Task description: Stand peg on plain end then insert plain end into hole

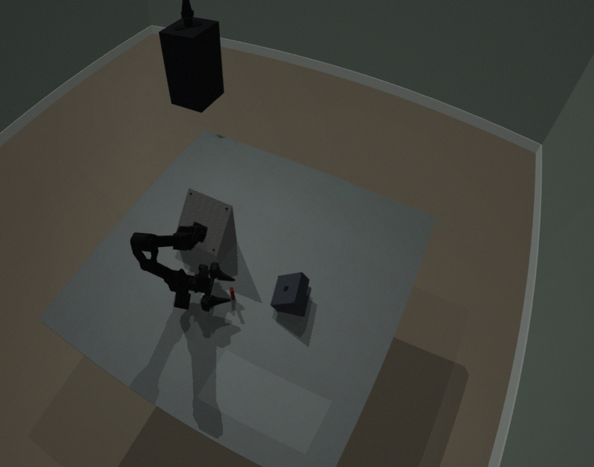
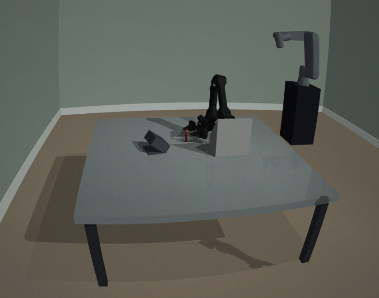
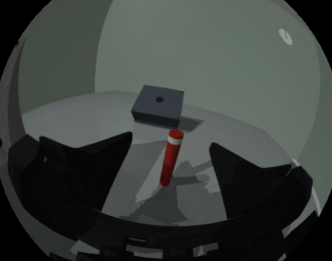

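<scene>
The red peg lies 10 mm below my gripper tip. The rest, counted from my gripper tip: sloped panel (190 mm ahead, 100 mm to the left, 20 mm below).
</scene>
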